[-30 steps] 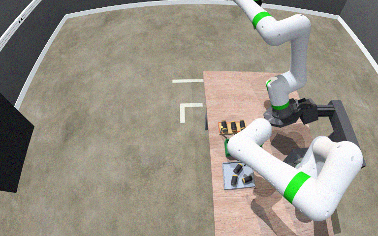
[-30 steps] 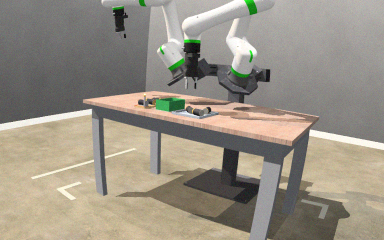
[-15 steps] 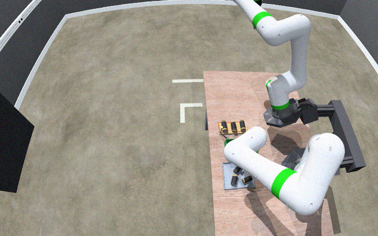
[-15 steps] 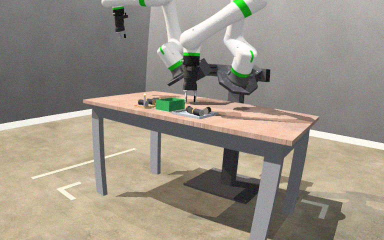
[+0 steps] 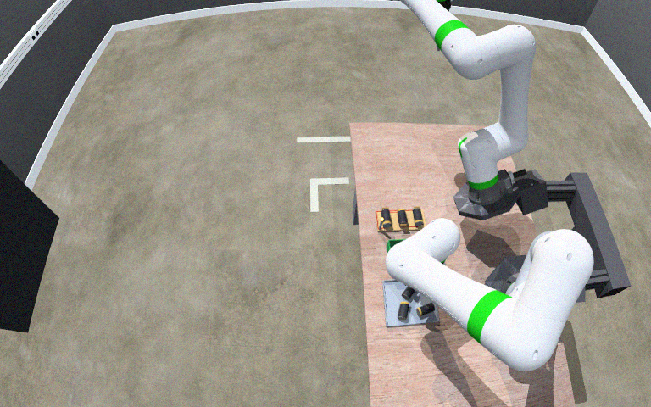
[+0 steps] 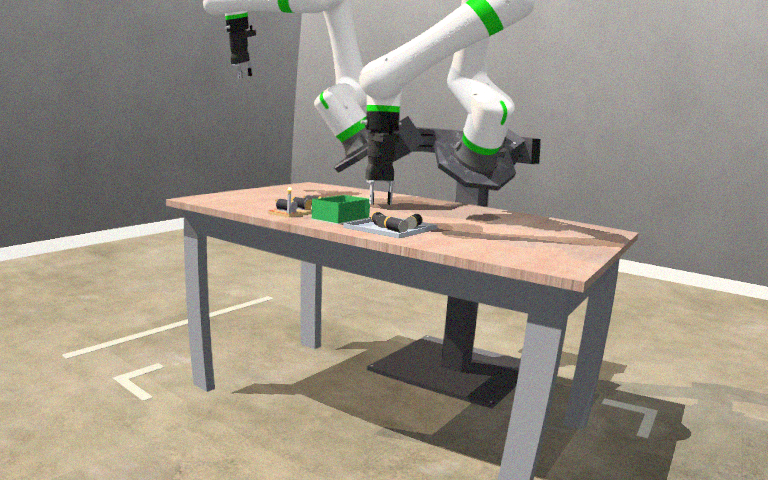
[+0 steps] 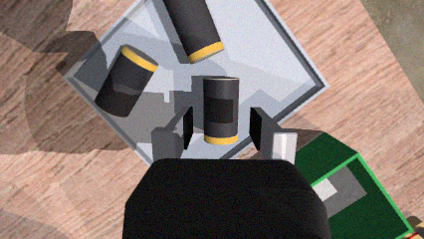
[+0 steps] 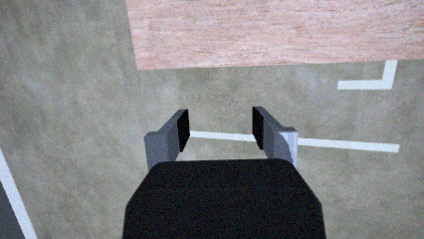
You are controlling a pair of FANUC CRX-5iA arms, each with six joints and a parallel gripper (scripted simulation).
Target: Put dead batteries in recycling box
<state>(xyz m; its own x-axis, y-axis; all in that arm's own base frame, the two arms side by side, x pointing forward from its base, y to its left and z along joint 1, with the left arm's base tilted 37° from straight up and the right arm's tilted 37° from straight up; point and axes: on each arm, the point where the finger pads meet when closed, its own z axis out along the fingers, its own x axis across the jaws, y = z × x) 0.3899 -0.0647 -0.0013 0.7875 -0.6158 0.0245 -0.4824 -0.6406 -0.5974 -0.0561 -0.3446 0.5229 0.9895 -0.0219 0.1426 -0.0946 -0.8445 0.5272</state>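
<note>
The grey tray lies 40 mm to the left of my left hand and 80 mm below it. Also, from my left hand: green recycling box (20 mm behind, 140 mm to the right, 60 mm below).
</note>
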